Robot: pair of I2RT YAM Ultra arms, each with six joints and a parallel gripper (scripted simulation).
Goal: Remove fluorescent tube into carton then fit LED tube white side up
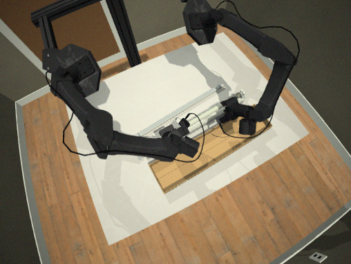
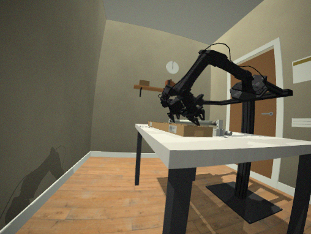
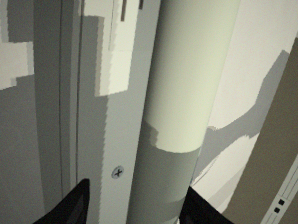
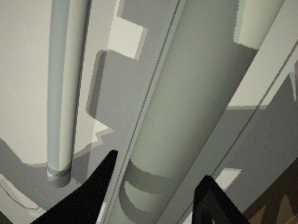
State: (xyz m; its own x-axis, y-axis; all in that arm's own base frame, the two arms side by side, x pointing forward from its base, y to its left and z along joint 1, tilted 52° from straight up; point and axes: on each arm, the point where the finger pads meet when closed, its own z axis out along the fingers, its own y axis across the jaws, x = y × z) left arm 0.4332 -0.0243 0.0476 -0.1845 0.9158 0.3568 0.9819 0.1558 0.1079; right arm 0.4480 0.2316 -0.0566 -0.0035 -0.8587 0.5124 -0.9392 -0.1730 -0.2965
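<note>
My right gripper is now 170 mm to the right of the old fluorescent tube and 10 mm past it. Round my right hand: LED tube 140 mm to the left, 130 mm behind, 50 mm below; then brown carton 180 mm to the left, 140 mm ahead, 40 mm below.
</note>
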